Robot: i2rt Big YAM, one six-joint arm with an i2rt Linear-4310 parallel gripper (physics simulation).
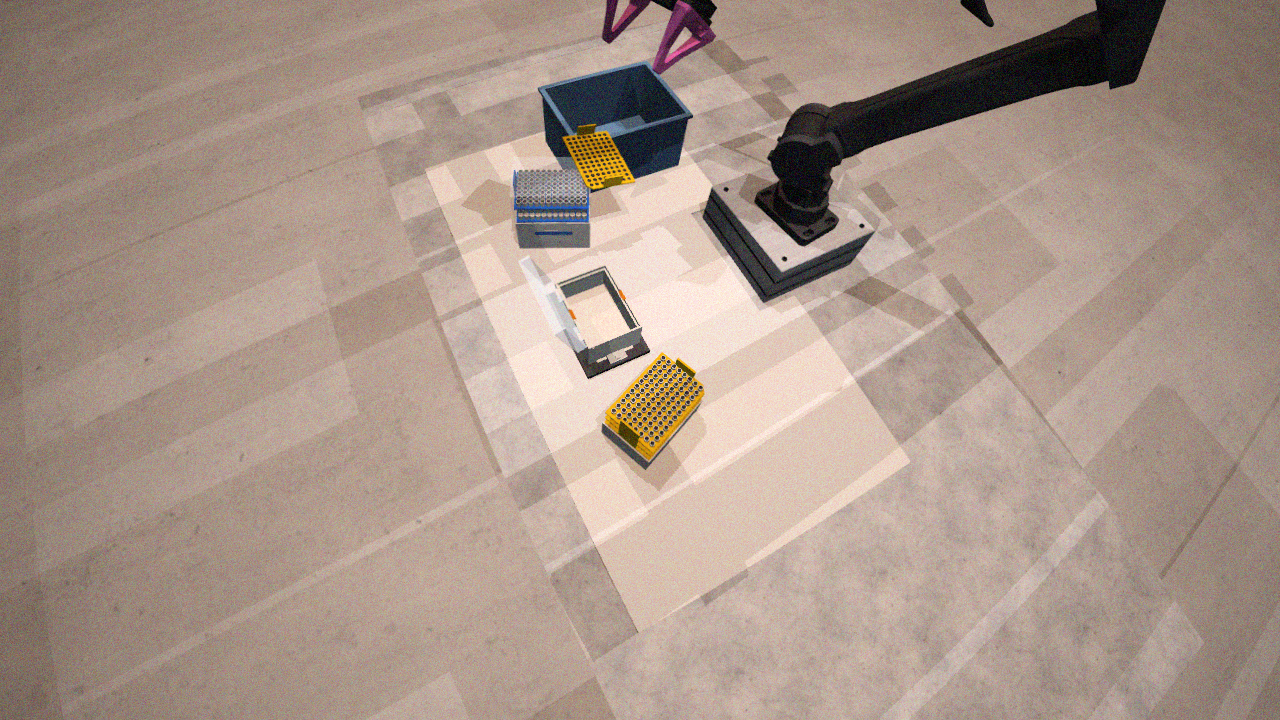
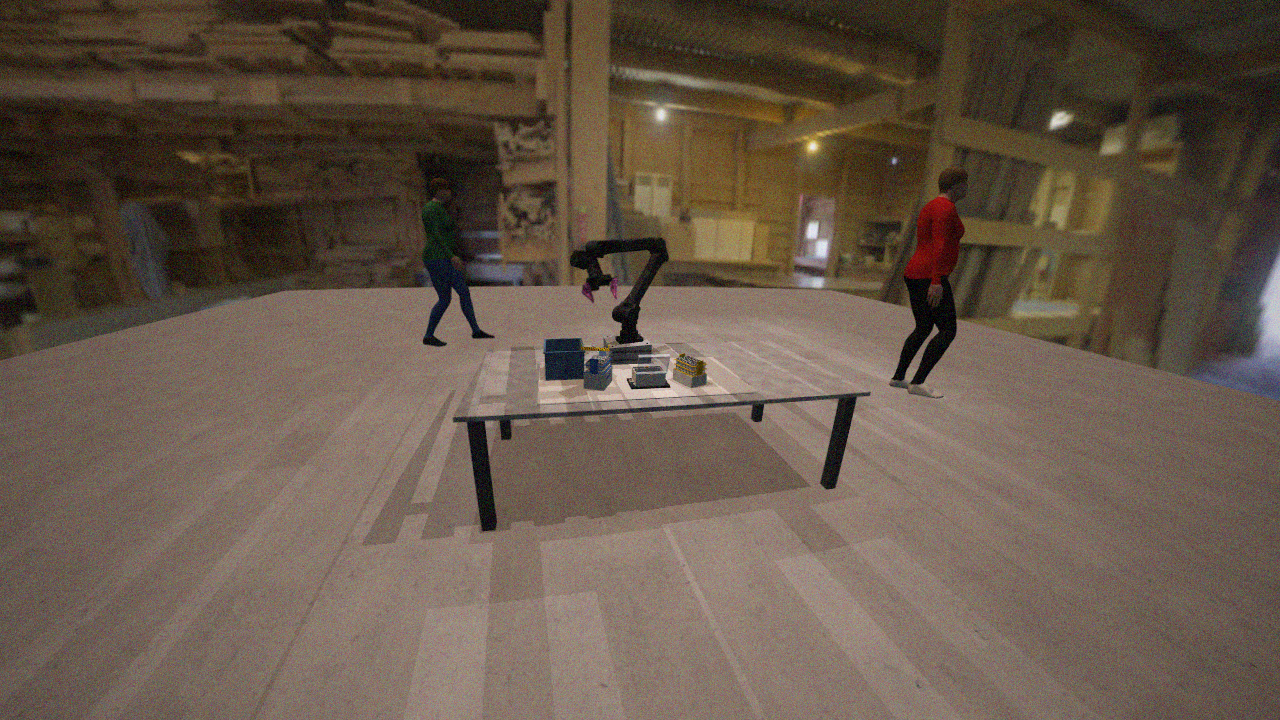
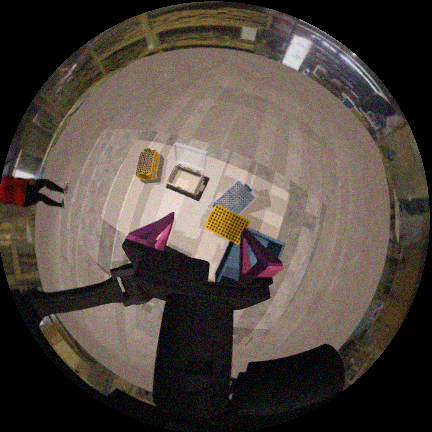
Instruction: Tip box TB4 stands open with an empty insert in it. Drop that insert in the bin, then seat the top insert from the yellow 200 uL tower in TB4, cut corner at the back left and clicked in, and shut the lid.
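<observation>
TB4 (image 1: pixel 617 341) (image 2: pixel 648 377) (image 3: pixel 184 190) stands on its dark base with no insert in it, its clear lid (image 1: pixel 547 302) (image 3: pixel 192 154) open. The removed yellow insert (image 1: pixel 599 161) (image 2: pixel 597 349) (image 3: pixel 227 223) is outside the bin's opening. It lies tilted across the rim of the blue bin (image 1: pixel 660 150) (image 2: pixel 563 360) (image 3: pixel 274 246) on the side toward the blue tower, one end over the rim; its exact support is unclear. The yellow tower (image 1: pixel 655 407) (image 2: pixel 690 368) (image 3: pixel 147 164) carries its top insert full of tips. My gripper (image 1: pixel 633 55) (image 2: pixel 601 299) (image 3: pixel 208 222) is open and empty, high above the bin area.
A blue tip tower (image 1: pixel 552 213) (image 2: pixel 597 370) (image 3: pixel 235 197) stands between the bin and TB4, close to the loose insert. The arm's base block (image 1: pixel 787 246) (image 2: pixel 629 351) stands across from TB4. Two people, in green (image 2: pixel 438 232) and red (image 2: pixel 935 237) (image 3: pixel 13 191), are beyond the table.
</observation>
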